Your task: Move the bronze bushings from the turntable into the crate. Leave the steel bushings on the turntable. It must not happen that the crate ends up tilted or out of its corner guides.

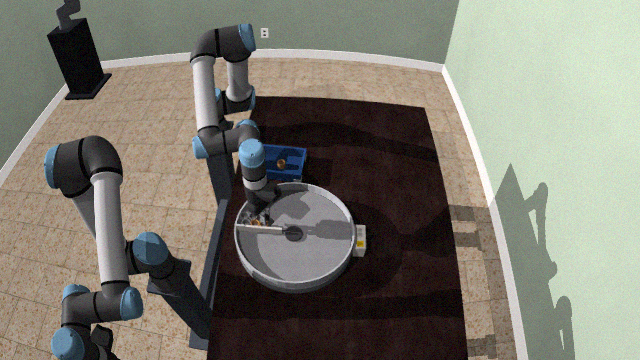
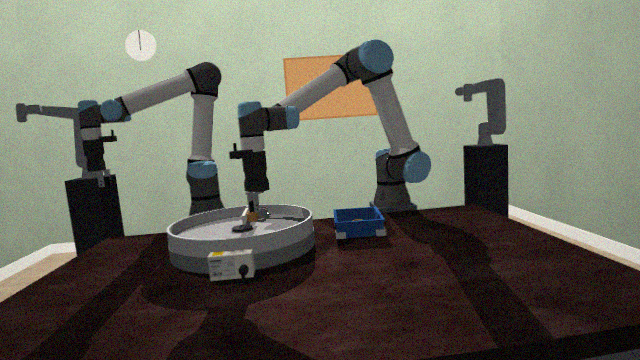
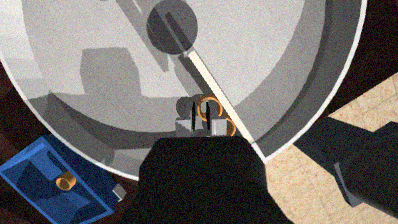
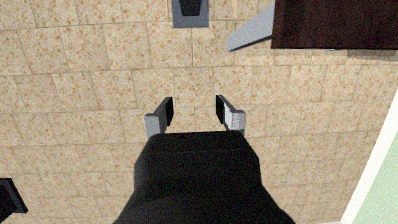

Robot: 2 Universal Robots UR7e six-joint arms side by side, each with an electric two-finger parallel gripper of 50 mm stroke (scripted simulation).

Labels:
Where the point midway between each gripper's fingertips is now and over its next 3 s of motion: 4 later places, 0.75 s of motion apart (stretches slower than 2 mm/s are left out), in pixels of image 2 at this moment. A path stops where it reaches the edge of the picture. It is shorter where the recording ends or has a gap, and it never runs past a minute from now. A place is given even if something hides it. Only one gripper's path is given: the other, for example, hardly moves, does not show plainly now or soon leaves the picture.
My left gripper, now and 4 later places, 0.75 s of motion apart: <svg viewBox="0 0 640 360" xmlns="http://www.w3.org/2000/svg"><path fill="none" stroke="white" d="M254 211L254 215L252 198L255 195L274 194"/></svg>

